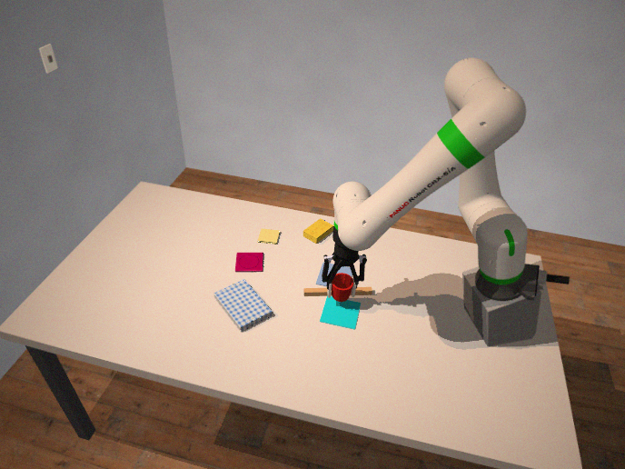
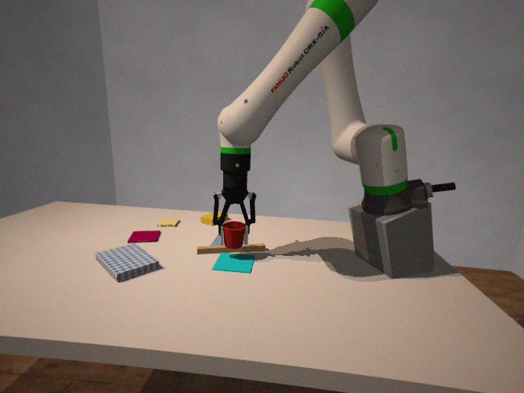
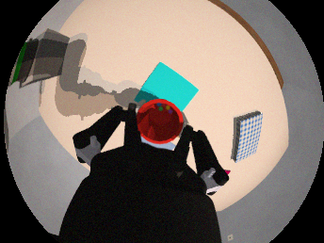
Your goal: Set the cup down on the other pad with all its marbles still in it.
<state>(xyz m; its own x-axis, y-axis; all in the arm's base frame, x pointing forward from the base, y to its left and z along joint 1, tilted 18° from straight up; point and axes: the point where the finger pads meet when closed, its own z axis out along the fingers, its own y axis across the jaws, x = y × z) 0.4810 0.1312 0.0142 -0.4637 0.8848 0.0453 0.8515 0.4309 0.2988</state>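
Right now the cyan pad is 20 mm behind my hand, 30 mm to the left of it and 90 mm below it. From my hand the other things lie so: red cup 20 mm below; wooden rail 30 mm ahead, 50 mm to the right, 80 mm below.
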